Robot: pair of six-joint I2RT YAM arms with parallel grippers.
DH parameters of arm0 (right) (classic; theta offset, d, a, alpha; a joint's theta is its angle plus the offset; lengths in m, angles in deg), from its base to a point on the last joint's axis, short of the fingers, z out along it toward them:
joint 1: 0 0.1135 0.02 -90
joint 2: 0 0 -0.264 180
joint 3: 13.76 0 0.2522 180
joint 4: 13.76 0 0.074 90
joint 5: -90 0 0 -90
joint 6: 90 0.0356 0 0
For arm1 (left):
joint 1: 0 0.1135 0.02 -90
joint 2: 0 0 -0.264 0
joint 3: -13.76 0 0.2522 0
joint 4: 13.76 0 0.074 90
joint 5: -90 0 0 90
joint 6: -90 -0.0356 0 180
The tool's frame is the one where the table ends.
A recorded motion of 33 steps. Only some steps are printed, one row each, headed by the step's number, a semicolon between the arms.
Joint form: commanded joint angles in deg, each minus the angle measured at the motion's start. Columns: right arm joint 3, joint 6, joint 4, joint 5, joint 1, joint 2; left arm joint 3, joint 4, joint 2, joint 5, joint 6, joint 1.
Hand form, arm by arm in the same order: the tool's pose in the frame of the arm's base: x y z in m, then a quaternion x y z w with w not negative. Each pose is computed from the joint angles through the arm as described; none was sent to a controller.
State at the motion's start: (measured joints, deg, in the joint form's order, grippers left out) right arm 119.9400 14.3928 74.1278 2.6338 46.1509 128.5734; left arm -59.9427 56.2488 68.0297 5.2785 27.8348 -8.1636
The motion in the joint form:
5: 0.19 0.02 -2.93 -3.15 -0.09 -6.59; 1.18 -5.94 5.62 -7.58 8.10 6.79
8: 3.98 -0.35 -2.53 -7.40 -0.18 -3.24; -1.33 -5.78 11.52 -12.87 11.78 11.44
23: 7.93 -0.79 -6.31 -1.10 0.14 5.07; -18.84 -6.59 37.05 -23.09 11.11 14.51
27: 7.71 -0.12 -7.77 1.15 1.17 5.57; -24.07 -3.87 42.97 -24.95 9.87 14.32
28: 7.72 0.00 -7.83 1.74 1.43 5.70; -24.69 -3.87 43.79 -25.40 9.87 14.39
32: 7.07 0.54 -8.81 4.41 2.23 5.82; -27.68 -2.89 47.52 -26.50 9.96 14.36
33: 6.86 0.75 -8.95 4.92 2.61 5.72; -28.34 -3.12 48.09 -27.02 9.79 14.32
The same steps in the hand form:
5: 0.3045 0.3156 0.2846 -0.26907 0.95177 0.07036 0.12956; 0.2437 -0.0073 0.2624 -0.28594 0.93367 -0.08727 0.19717
8: 0.3156 0.3222 0.2781 -0.26588 0.95175 0.03820 0.14837; 0.2630 0.0103 0.2514 -0.34720 0.91726 -0.11920 0.15455
23: 0.3330 0.3497 0.2345 -0.28033 0.94915 0.08271 0.11703; 0.3600 0.0291 0.2090 -0.36007 0.91223 -0.18137 0.07280
27: 0.3280 0.3591 0.2302 -0.28580 0.94607 0.10434 0.11129; 0.3791 0.0288 0.1966 -0.35173 0.91598 -0.18850 0.04163
28: 0.3263 0.3611 0.2292 -0.28765 0.94541 0.10879 0.10785; 0.3820 0.0294 0.1944 -0.35204 0.91531 -0.19173 0.03898
32: 0.3207 0.3676 0.2258 -0.29280 0.94236 0.13047 0.09590; 0.3937 0.0298 0.1840 -0.35410 0.91396 -0.19700 0.02186
33: 0.3179 0.3697 0.2257 -0.29476 0.94142 0.13480 0.09308; 0.3968 0.0295 0.1835 -0.35123 0.91395 -0.20194 0.02346

